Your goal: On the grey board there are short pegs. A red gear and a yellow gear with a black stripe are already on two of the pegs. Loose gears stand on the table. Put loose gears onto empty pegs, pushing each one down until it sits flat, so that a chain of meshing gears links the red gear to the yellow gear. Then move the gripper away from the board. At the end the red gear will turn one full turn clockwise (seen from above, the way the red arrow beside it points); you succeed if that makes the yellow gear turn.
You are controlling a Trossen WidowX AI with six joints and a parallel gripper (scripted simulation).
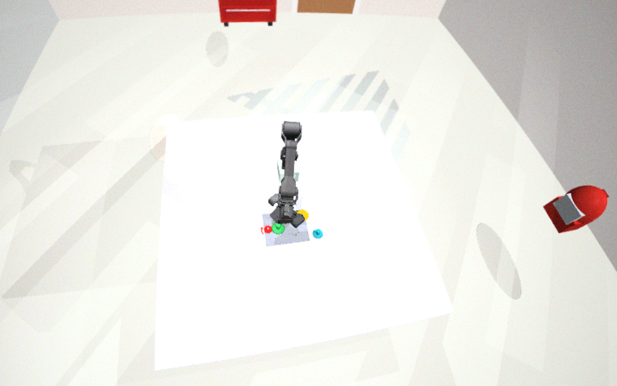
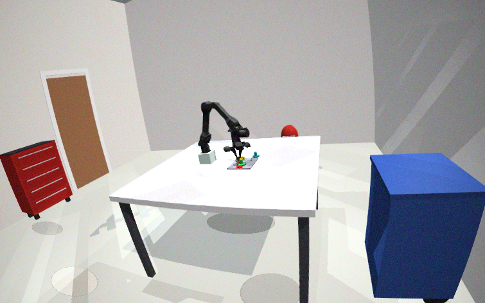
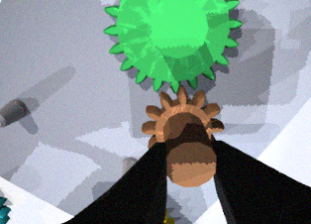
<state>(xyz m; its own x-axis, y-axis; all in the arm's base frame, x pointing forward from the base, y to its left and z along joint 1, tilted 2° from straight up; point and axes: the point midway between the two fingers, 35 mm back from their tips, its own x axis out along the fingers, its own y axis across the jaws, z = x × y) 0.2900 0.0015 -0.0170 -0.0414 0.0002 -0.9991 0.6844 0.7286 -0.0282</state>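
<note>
Now: gripper tip 10 mm above the brown gear. Round my gripper tip: red gear (50 mm ahead, 80 mm to the right, 30 mm below); yellow gear (40 mm behind, 80 mm to the left, 30 mm below); green gear (40 mm ahead, 30 mm to the right, 20 mm below).
</note>
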